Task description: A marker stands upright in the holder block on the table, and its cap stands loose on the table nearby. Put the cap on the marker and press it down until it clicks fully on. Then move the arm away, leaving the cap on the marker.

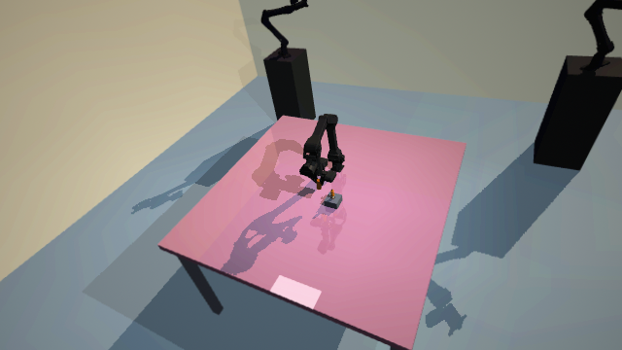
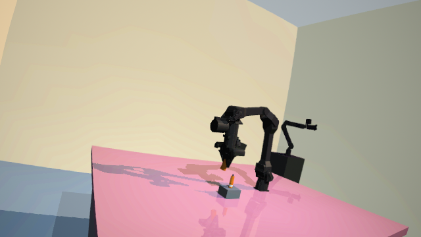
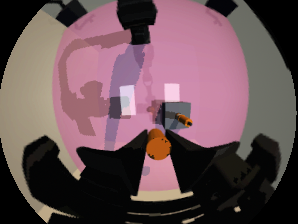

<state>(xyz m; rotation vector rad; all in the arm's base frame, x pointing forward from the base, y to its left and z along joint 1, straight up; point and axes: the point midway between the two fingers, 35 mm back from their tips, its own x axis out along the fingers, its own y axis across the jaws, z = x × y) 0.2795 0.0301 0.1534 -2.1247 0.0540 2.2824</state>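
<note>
Now: the orange marker 70 mm to the left of my gripper tip and 40 mm below it. Also, from my gripper tip: orange cap (10 mm ahead, 10 mm above); then grey holder block (100 mm below, 70 mm to the left).
</note>
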